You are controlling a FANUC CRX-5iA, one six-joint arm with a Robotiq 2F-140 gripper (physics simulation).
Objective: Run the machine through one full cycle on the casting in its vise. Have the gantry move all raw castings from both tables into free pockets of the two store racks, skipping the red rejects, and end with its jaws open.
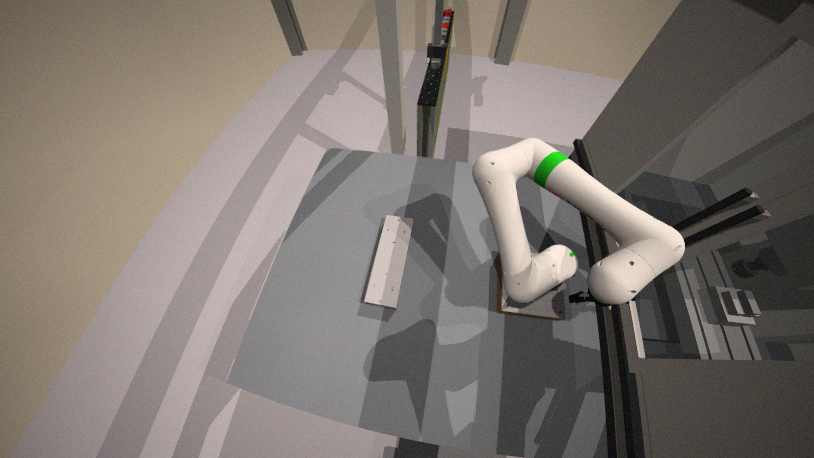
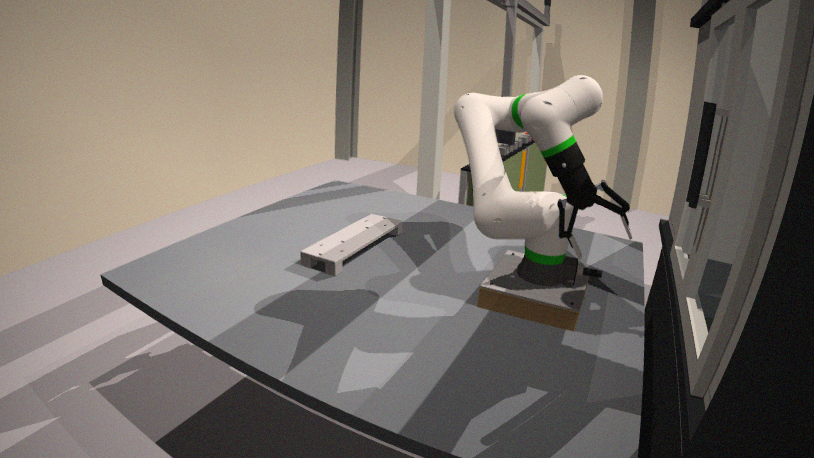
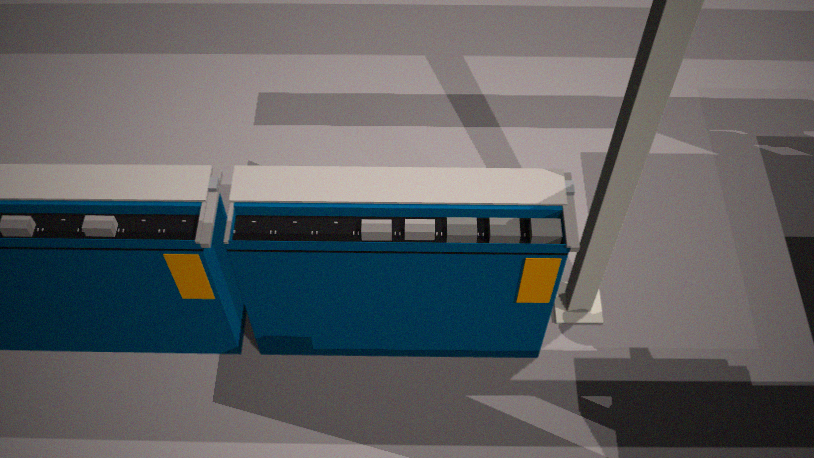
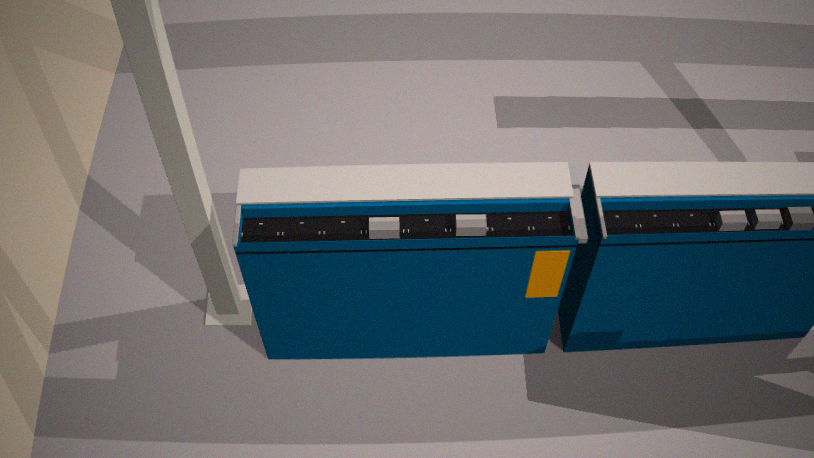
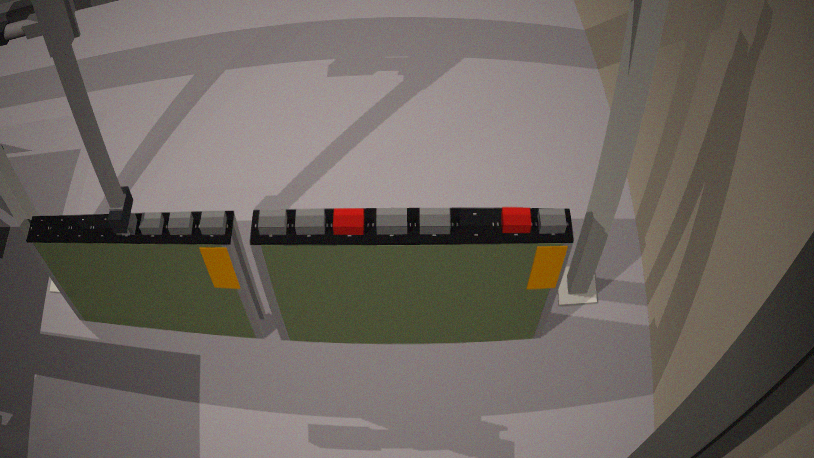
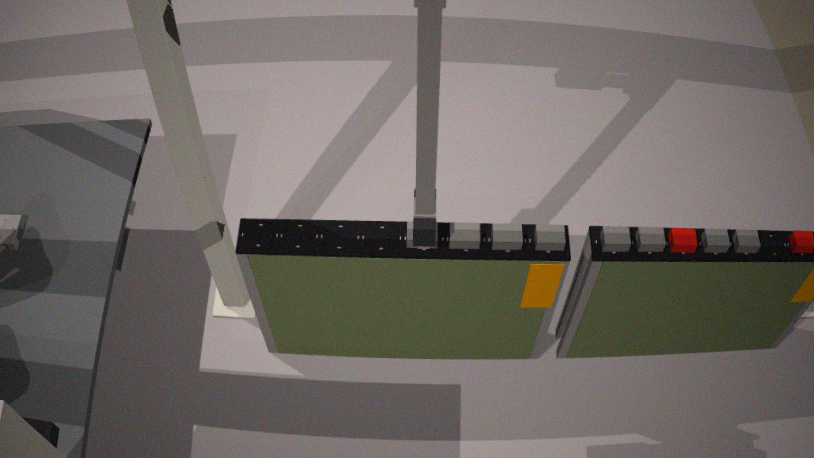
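Note:
My gripper (image 2: 604, 246) is open, its fingers empty above the robot's base. The gantry's dark jaws (image 5: 119, 221) (image 6: 424, 232) are down at a grey casting in the nearer table's row; whether they grip it is unclear. Three more grey castings, one here (image 6: 506, 236), stand right of them on that table (image 6: 318, 250). The farther table (image 5: 475, 238) bears several grey castings (image 5: 391, 221) and two red rejects (image 5: 348, 222) (image 5: 516, 220). One store rack (image 3: 398, 296) holds several castings (image 3: 419, 229), left pockets free. The other rack (image 4: 398, 296) holds two castings (image 4: 383, 227) (image 4: 470, 225). A pale vise (image 1: 731, 319) shows inside the machine.
A pale slotted block (image 1: 388, 262) (image 2: 347, 242) lies on the grey robot table (image 1: 318, 341) (image 2: 227, 319). The machine's frame (image 2: 691, 319) stands at the right. Gantry posts (image 3: 631, 153) (image 4: 176, 153) (image 6: 182, 153) stand beside the racks and tables.

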